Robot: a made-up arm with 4 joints.
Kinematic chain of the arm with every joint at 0, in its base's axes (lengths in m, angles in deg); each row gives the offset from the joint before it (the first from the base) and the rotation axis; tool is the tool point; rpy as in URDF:
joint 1: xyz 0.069 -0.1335 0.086 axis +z
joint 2: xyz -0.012 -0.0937 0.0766 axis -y
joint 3: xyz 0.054 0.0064 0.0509 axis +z
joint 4: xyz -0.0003 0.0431 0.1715 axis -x
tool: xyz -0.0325 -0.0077 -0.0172 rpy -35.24 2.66 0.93
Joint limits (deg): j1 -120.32..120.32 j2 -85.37..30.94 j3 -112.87..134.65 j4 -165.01..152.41
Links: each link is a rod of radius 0.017 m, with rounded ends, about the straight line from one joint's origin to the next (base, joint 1, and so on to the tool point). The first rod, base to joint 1, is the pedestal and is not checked.
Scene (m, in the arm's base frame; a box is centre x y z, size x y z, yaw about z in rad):
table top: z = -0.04
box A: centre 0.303 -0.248 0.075 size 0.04 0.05 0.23 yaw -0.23
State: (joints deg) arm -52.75 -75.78 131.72 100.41
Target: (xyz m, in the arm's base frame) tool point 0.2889 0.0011 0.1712
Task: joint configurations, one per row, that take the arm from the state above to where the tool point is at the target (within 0.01 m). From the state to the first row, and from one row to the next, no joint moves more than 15 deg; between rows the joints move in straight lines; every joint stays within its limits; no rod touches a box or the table.
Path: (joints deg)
1: -40.88 -66.65 132.45 113.41
2: -29.02 -57.52 133.18 126.41
3: -17.15 -48.40 133.92 139.41
4: -5.28 -39.27 134.65 152.41
5: 8.07 -46.46 132.68 139.67
6: 21.42 -53.66 130.72 126.93
7: 34.77 -60.86 128.75 114.19
8: 48.12 -68.05 126.78 101.45
9: 61.47 -75.25 124.82 88.71

